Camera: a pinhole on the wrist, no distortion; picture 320 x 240 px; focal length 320.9 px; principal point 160.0 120.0 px. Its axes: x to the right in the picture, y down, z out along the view. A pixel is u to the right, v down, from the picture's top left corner.
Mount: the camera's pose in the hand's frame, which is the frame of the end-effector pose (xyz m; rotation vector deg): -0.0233 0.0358 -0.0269 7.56 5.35 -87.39
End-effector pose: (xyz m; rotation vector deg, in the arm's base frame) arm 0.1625 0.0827 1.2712 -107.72 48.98 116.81
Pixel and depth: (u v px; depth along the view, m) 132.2 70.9 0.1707
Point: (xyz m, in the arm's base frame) 0.0382 0.1547 1.3297
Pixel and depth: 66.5 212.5 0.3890
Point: -0.2128 0.2018 1.2234
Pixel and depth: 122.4 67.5 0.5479
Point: -0.2599 0.3892 1.3995
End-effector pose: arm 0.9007 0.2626 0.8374 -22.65 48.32 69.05
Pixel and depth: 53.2 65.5 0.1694
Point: 0.8860 0.3471 0.9866
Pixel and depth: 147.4 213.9 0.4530
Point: 1.0706 0.6139 1.0378
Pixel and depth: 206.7 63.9 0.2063
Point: 0.9785 0.3296 0.9909
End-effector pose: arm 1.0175 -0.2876 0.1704 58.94 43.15 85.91
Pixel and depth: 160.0 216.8 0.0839
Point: 1.0584 -0.2964 0.2161
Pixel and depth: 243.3 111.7 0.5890
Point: 1.5861 -0.3356 0.2064
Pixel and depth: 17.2 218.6 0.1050
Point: 1.0650 -0.3022 0.2671
